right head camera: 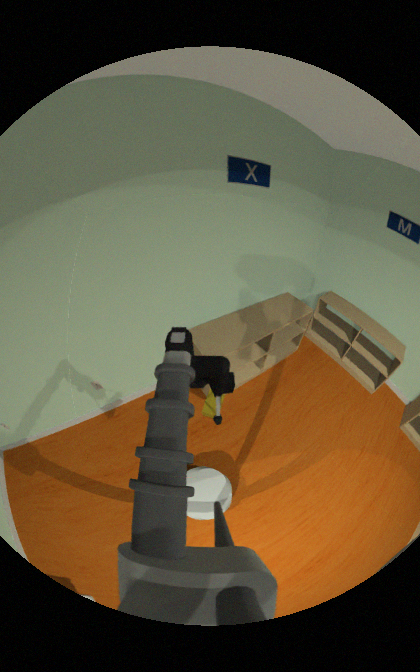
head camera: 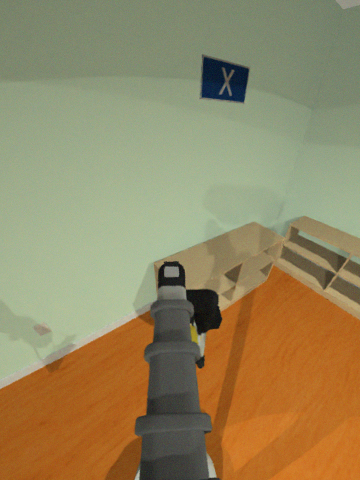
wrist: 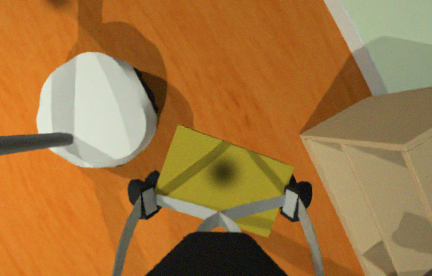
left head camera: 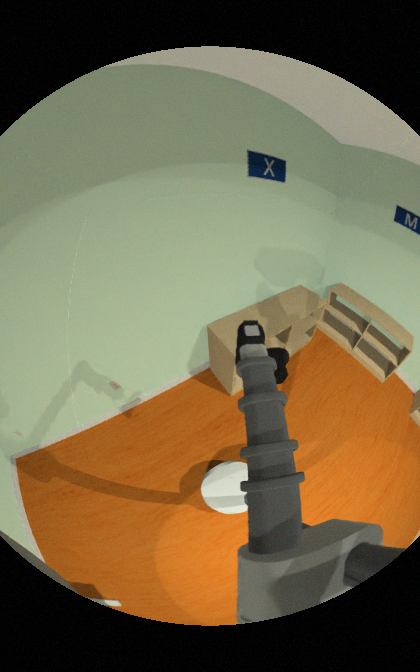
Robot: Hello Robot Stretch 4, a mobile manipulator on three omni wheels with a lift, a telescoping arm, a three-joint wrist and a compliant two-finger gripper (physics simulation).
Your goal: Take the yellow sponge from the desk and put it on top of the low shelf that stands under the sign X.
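Where they show: gripper, fingertip midpoint: (wrist: 219,186); robot's base at its link origin: (wrist: 109,113) (left head camera: 229,486).
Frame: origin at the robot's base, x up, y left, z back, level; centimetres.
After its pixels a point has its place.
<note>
The yellow sponge (wrist: 225,175) @[y -6.8, x 88.1, z -39.7 cm] (right head camera: 210,406) is between the two fingertips of my gripper (wrist: 219,186) @[y -8.7, x 84.0, z -39.6 cm], which is shut on it; the sponge sits turned a little between them. In the head camera view a sliver of the sponge (head camera: 194,334) @[y -7.8, x 88.2, z -41.4 cm] shows beside the arm. The gripper hangs over the floor, near the front left of the low wooden shelf (head camera: 200,257) @[y -22.7, x 58.3, z -117.5 cm] (left head camera: 220,352) @[y 4.2, x 45.0, z -95.5 cm] (right head camera: 250,325) (wrist: 390,117) @[y 2.6, x 38.5, z -92.9 cm]. The arm hides part of that shelf in the head views. The blue sign X (head camera: 225,80) @[y -33.7, x 173.1, z -147.7 cm] (left head camera: 266,166) @[y -32.8, x 172.3, z -147.2 cm] (right head camera: 249,172) is on the wall above it. The desk does not show.
A second low shelf (head camera: 320,232) @[y -154.2, x 58.3, z -152.0 cm] (left head camera: 395,327) @[y -195.6, x 58.3, z -102.2 cm] (right head camera: 382,335) stands right of the first, under the sign M (left head camera: 409,220) @[y -196.4, x 171.7, z -141.6 cm] (right head camera: 404,227). The round white robot base (left head camera: 227,487) @[y 2.5, x 18.7, z -0.3 cm] (right head camera: 210,492) (wrist: 95,110) @[y 0.3, x 18.7, z -1.7 cm] is on the orange floor. Another shelf edge shows at the far right.
</note>
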